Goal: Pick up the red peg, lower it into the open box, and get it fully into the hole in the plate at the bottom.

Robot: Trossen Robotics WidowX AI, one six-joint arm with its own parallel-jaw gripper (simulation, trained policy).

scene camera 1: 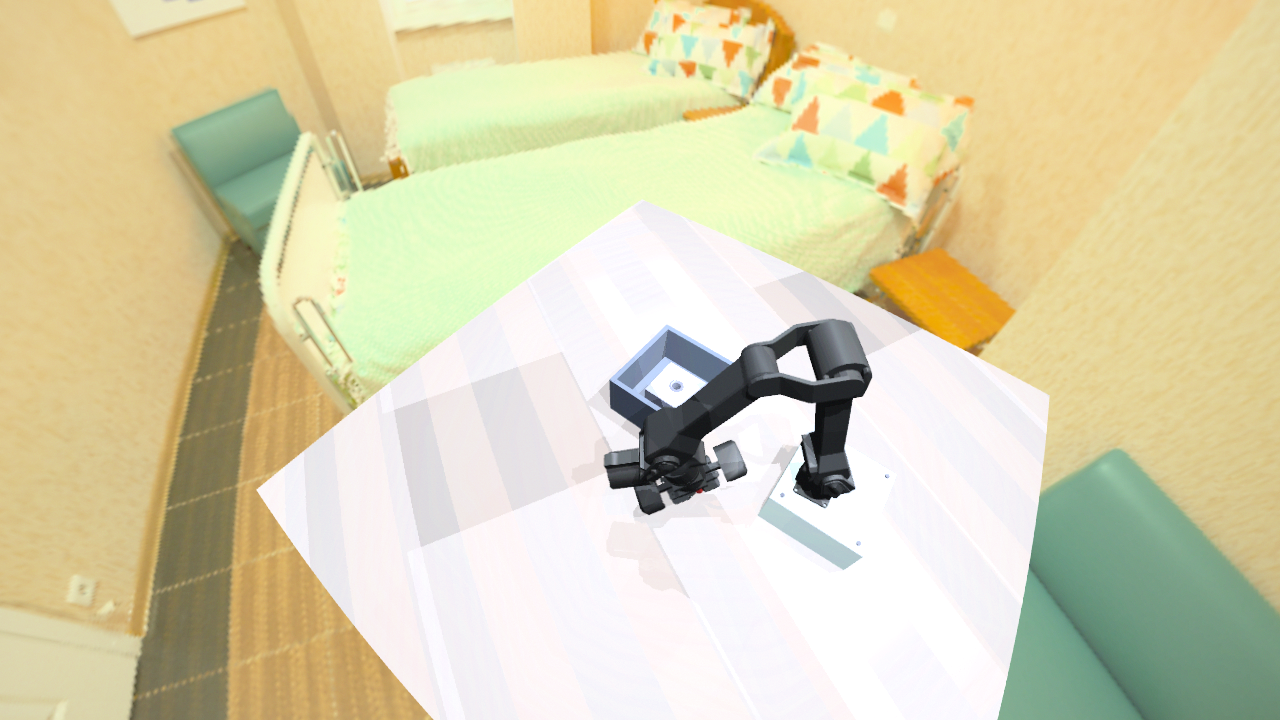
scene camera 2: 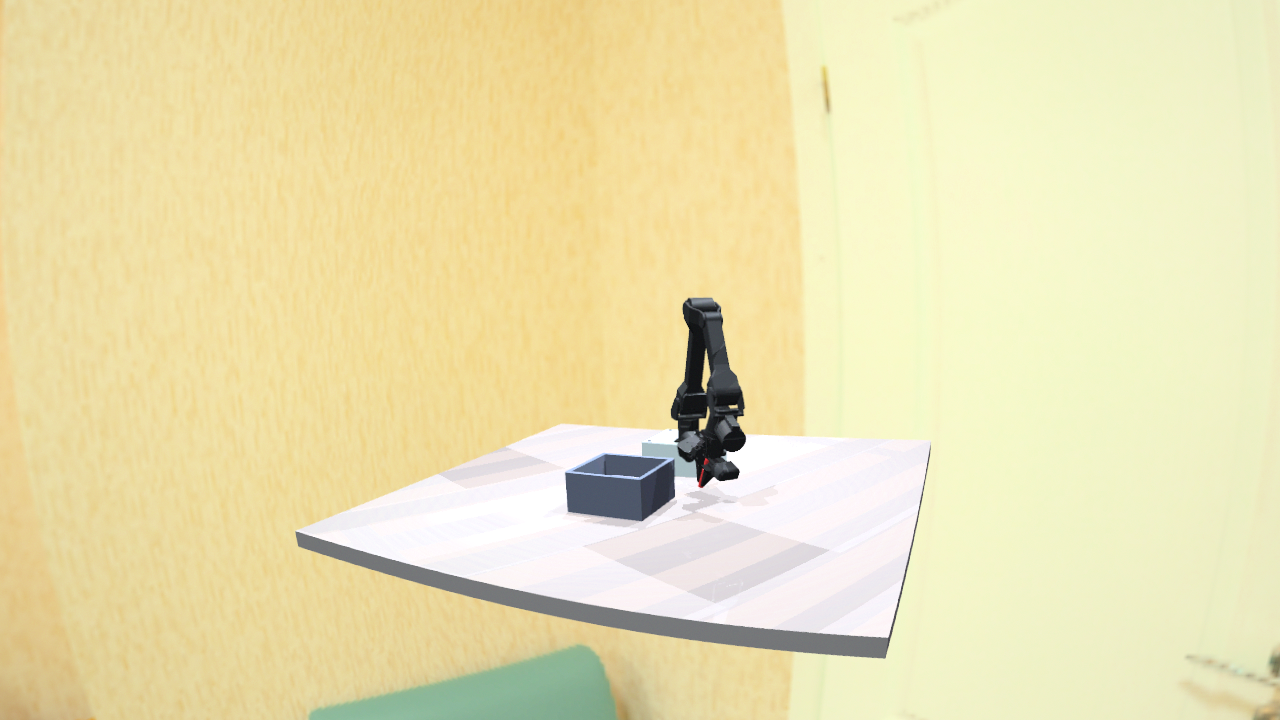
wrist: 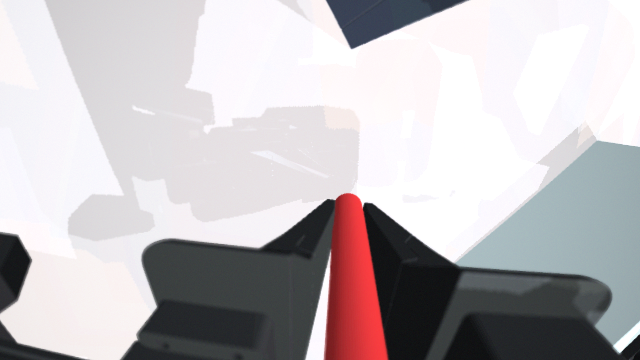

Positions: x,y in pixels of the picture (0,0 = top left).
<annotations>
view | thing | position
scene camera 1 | my gripper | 698,488
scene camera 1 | blue-grey box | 627,387
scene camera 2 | my gripper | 700,484
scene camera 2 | blue-grey box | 590,489
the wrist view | my gripper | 348,209
</annotations>
